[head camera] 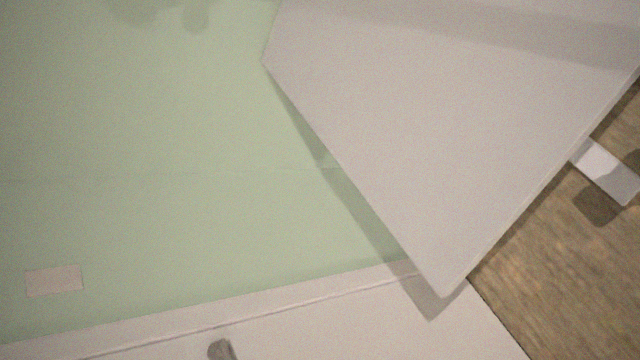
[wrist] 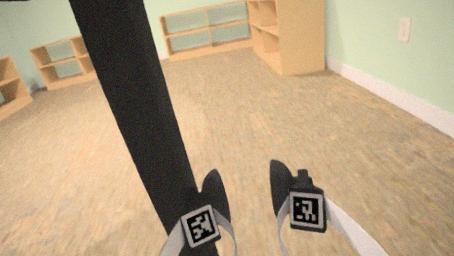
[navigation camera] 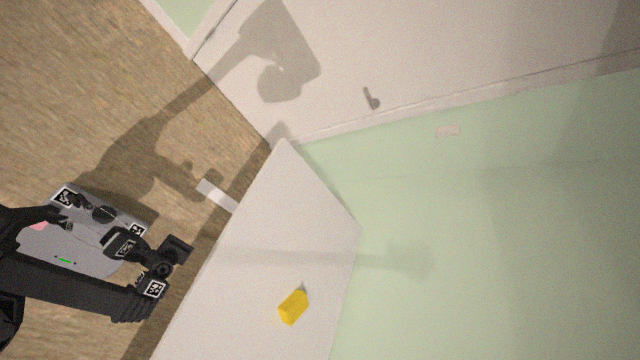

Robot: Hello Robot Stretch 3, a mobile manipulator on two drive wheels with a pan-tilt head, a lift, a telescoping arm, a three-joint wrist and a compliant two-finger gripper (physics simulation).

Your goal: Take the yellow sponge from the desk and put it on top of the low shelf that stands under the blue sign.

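Where they show: gripper, fingertip midpoint: point(wrist: 246, 183) point(navigation camera: 58, 203); robot's base, origin of the base link: point(navigation camera: 104, 213).
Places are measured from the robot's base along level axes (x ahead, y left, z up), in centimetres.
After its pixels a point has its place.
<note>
The yellow sponge point(navigation camera: 293, 306) @(y -56.0, x 0.2, z 76.6 cm) lies on the white desk point(head camera: 425, 125) @(y -43.9, x 30.7, z 72.1 cm) point(navigation camera: 285, 210) @(y -38.8, x 28.3, z 72.0 cm), towards the bottom of the navigation view. The sponge does not show in the head or wrist view. My gripper point(wrist: 246, 183) @(y 9.9, x -0.2, z 51.4 cm) is open, with bare floor showing between its fingertips. It is folded back over the robot's base, off the desk's edge and apart from the sponge. A low wooden shelf point(wrist: 210, 50) @(y 331.6, x 9.3, z 4.9 cm) stands against the far wall in the wrist view, and another low shelf point(wrist: 70, 82) @(y 334.3, x -194.4, z 3.9 cm) is farther left. The blue sign does not show, so I cannot tell which shelf is under it.
A taller wooden shelf unit point(wrist: 303, 37) @(y 177.8, x 76.8, z 29.1 cm) stands beside the far low shelf, and part of another shelf point(wrist: 15, 106) @(y 263.9, x -232.3, z 5.3 cm) shows at the left edge. A white door point(navigation camera: 425, 40) @(y -25.5, x 94.7, z 120.4 cm) is beyond the desk's end. A white desk leg point(head camera: 607, 170) point(navigation camera: 217, 195) sticks out over the wooden floor.
</note>
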